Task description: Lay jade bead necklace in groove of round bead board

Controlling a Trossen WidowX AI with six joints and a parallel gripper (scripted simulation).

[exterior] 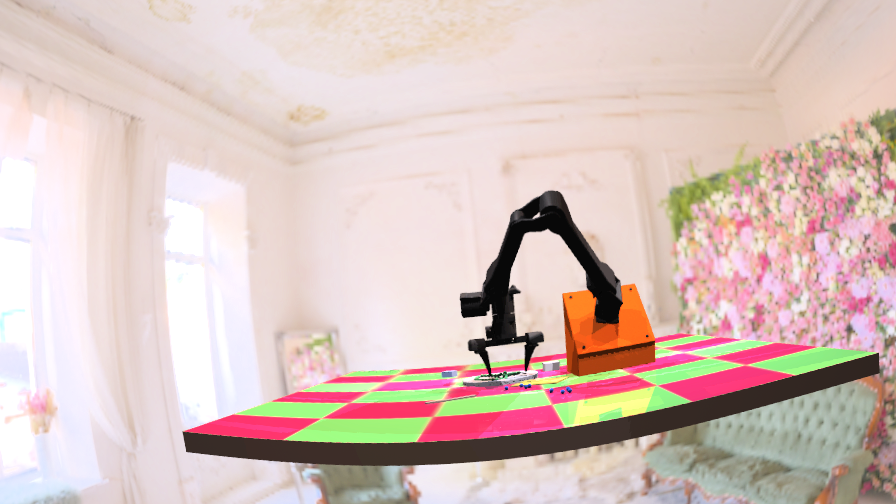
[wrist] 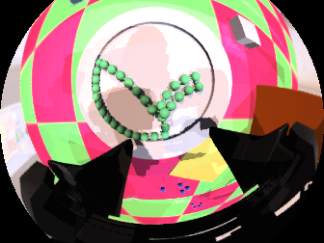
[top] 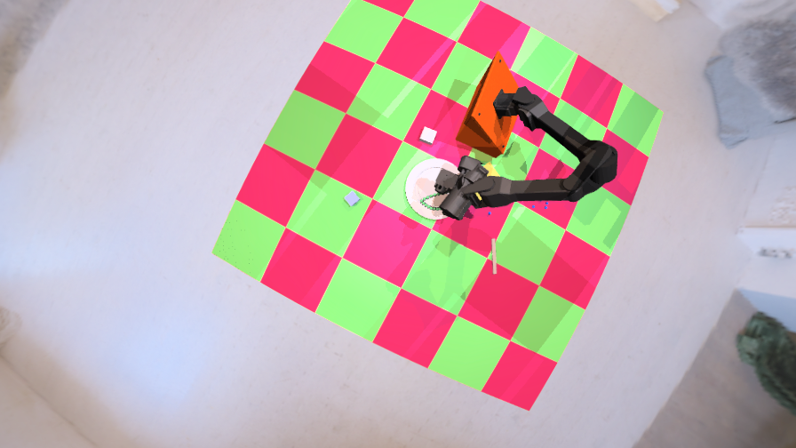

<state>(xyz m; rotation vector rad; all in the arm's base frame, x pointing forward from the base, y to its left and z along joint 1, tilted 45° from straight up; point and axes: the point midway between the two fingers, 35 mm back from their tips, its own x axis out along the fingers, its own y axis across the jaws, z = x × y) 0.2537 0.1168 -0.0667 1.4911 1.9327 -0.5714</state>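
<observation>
My gripper tip is 60 mm to the left of the round bead board, 30 mm short of it and 10 mm above it. Round my gripper tip: white cube (170 mm to the right, 110 mm behind, 10 mm below); then thin white stick (230 mm to the left, 110 mm ahead, 20 mm below); then yellow patch (80 mm behind, 70 mm to the left, 20 mm below).
</observation>
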